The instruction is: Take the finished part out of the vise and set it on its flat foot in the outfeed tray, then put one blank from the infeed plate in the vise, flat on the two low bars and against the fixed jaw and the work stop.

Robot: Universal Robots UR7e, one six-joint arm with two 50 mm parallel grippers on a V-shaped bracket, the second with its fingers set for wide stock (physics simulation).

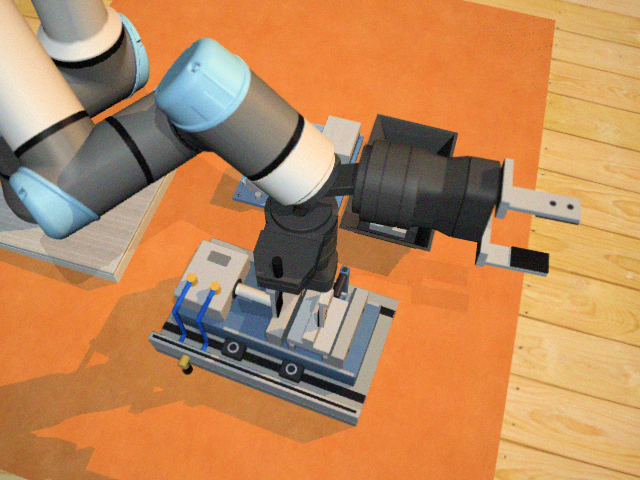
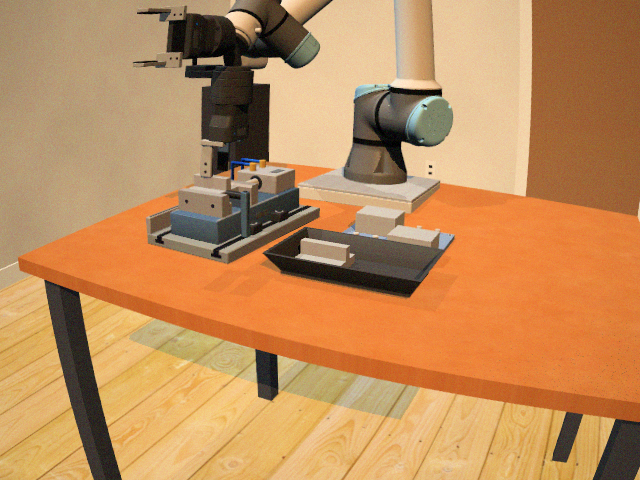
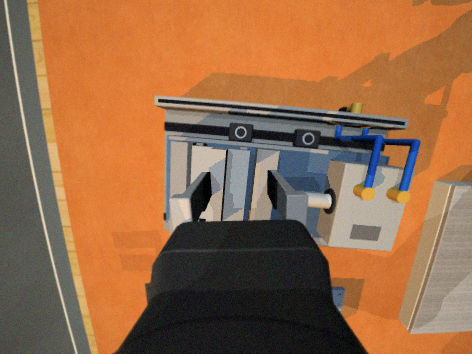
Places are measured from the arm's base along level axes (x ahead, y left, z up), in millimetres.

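Pixels of known places: end effector, tool point: (image 1: pixel 299 308) (image 2: pixel 215 163) (image 3: pixel 239 188); arm's base, origin of the base link: (image 2: pixel 375 177).
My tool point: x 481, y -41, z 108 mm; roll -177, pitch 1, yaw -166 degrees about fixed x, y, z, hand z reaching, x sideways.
Note:
For each thing: its top centre in the pictures, then the offset to it from my tool point. "*": a spot on its surface instead.
- blue infeed plate, surface spot: (image 2: pixel 447 240) * dx -215, dy +356, dz -124 mm
- work stop, surface spot: (image 1: pixel 344 273) * dx +20, dy +86, dz -35 mm
- pale cylinder housing, surface spot: (image 3: pixel 367 215) (image 1: pixel 214 270) * dx -135, dy +8, dz -36 mm
My gripper (image 1: pixel 299 319) (image 2: pixel 214 173) (image 3: pixel 239 182) points down over the vise, open and empty. One finger is over the pale part, the other over the moving jaw (image 1: pixel 278 330) (image 3: pixel 265 167). The pale part (image 1: pixel 336 320) (image 2: pixel 211 181) (image 3: pixel 207 155) is beside the fixed jaw (image 1: pixel 352 322) (image 2: pixel 204 203) (image 3: pixel 179 165) and rises above it; a grey-blue strip separates it from the moving jaw. The fingers partly hide it. Another pale part (image 2: pixel 325 249) stands on its foot in the dark outfeed tray (image 1: pixel 413 135) (image 2: pixel 372 283). Two blanks (image 2: pixel 379 219) (image 2: pixel 413 236) are on the blue infeed plate (image 2: pixel 447 240).
The work stop (image 1: pixel 344 273) (image 2: pixel 245 214) rises at the vise's tray side. A pale cylinder housing (image 1: pixel 211 273) (image 2: pixel 266 179) (image 3: pixel 367 215) with blue hoses is behind the moving jaw. The second gripper (image 1: pixel 537 232) (image 2: pixel 160 38) sticks out sideways, high above the table.

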